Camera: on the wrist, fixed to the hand. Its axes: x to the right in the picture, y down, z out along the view.
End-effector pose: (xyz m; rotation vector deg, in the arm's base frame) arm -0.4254 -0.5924 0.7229 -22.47 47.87 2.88
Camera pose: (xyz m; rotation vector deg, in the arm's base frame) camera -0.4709 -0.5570 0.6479 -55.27 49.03 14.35
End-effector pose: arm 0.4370 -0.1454 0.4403 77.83 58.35 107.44
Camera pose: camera 0.3668 -0.1784 0.4945 53.62 25.81 112.99
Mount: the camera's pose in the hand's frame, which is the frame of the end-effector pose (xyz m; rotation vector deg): 0.0203 0.0657 -0.0650 -33.58 2.99 -2.38
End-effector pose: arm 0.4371 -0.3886 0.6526 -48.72 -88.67 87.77
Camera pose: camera 0.4806 -0.3368 0.5864 -66.17 -114.34 58.31
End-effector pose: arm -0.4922 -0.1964 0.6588 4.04 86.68 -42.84
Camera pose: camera -0.5194 -0.1218 0.6074 -22.01 99.33 -17.92
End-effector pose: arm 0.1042 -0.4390 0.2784 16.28 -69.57 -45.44
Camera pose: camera 0.1917 -0.4200 0.3089 -8.63 -50.48 -64.75
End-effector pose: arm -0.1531 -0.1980 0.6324 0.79 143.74 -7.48
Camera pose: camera -0.2050 -0.1267 0.6667 -15.82 143.58 34.05
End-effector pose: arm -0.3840 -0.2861 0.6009 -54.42 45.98 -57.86
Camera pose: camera -0.4136 -0.3075 0.5136 -82.82 66.37 -48.59
